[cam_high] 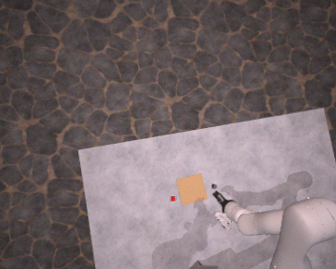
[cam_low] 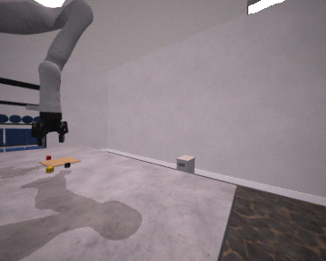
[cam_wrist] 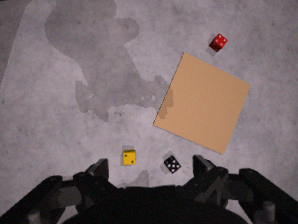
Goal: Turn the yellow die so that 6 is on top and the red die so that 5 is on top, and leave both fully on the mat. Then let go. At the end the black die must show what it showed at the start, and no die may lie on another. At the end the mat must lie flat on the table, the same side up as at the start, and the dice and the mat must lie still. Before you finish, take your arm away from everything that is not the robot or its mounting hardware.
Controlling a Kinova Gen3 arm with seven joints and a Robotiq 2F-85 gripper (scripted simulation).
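The yellow die is 11 cm below my hand, 3 cm to the right of it and 2 cm behind it. Also, from my hand: tan mat (12 cm below, 11 cm to the left, 7 cm ahead); red die (22 cm to the left, 11 cm below, 5 cm ahead); black die (11 cm below, 5 cm ahead, 1 cm to the right).
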